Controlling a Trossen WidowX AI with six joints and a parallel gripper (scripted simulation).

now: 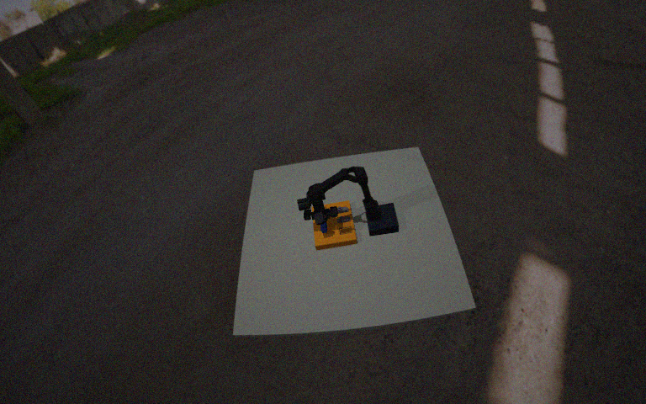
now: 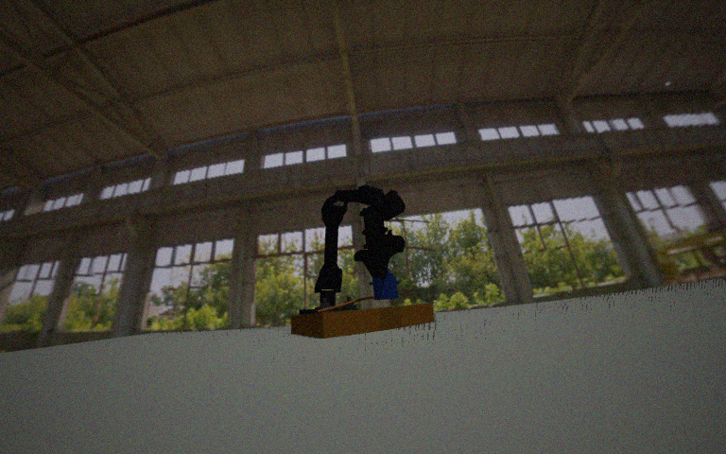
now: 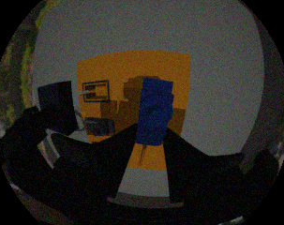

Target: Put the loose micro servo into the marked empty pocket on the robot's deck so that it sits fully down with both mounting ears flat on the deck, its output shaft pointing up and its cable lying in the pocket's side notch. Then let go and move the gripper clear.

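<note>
Right now the orange deck is 9 cm below my gripper tip and 4 cm to the right of it.
</note>
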